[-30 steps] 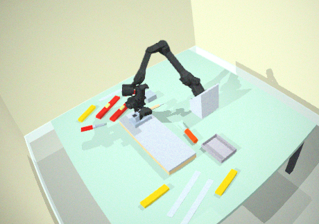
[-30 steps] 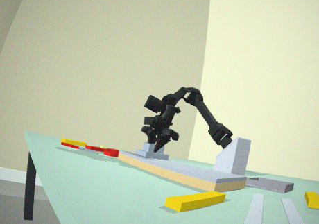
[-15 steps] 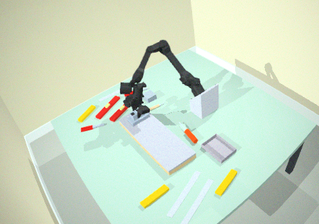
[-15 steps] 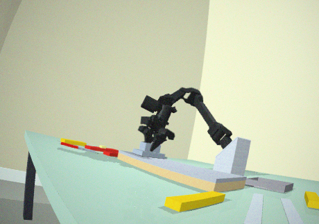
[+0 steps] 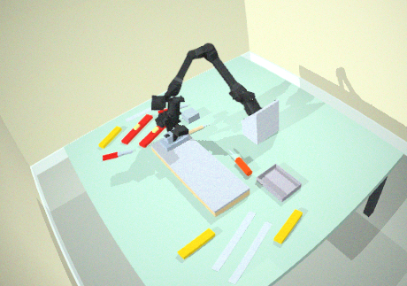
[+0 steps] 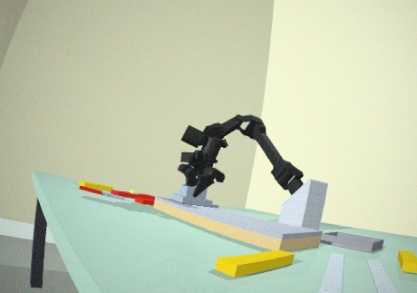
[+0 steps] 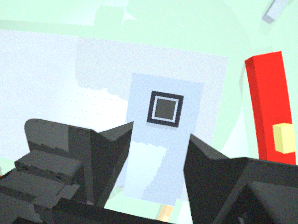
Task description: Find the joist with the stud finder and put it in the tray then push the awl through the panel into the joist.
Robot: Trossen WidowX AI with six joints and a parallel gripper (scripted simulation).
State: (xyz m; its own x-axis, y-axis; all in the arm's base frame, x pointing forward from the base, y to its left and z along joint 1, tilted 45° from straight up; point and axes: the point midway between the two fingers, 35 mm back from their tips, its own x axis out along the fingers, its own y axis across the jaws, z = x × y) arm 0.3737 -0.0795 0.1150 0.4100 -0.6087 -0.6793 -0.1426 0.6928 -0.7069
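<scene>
Now: gripper tip 28 cm past the grey tray, 47 cm to the right of it and 5 cm above it. The rest, counted from my gripper tip: stud finder: 1 cm ahead, 2 cm above; square indicator: 2 cm ahead, 3 cm above; thin wooden tool: 18 cm behind, 6 cm to the right, 6 cm below.
</scene>
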